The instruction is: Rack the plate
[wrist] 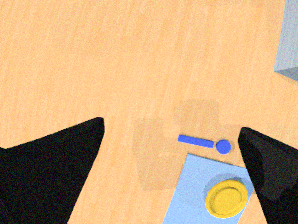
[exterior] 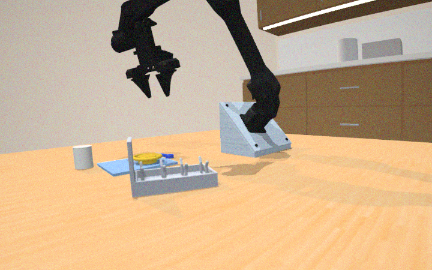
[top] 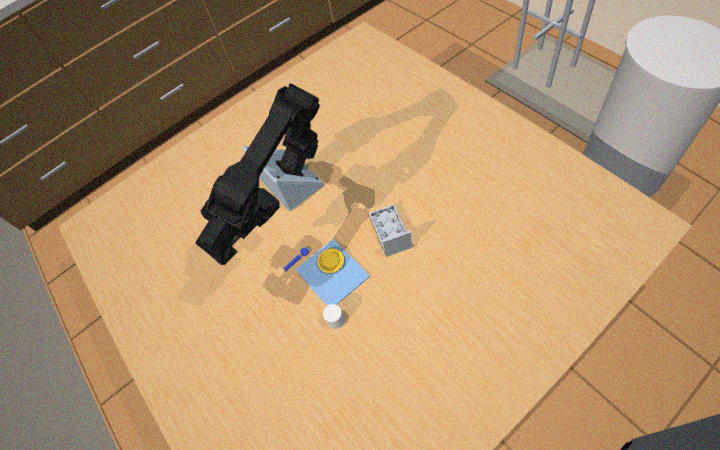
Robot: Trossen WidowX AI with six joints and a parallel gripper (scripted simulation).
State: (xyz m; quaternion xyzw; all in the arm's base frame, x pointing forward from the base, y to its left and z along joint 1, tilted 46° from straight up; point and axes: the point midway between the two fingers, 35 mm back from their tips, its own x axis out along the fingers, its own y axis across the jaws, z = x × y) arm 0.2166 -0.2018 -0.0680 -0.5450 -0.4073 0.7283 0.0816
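The yellow plate lies 9 cm ahead of my gripper tip, 15 cm to the left of it and 15 cm below it. From my gripper tip the other things lie so: light blue mat: 12 cm ahead, 13 cm to the left, 16 cm below; then blue spoon: 2 cm ahead, 8 cm to the left, 16 cm below; then white cup: 23 cm ahead, 7 cm to the left, 14 cm below.
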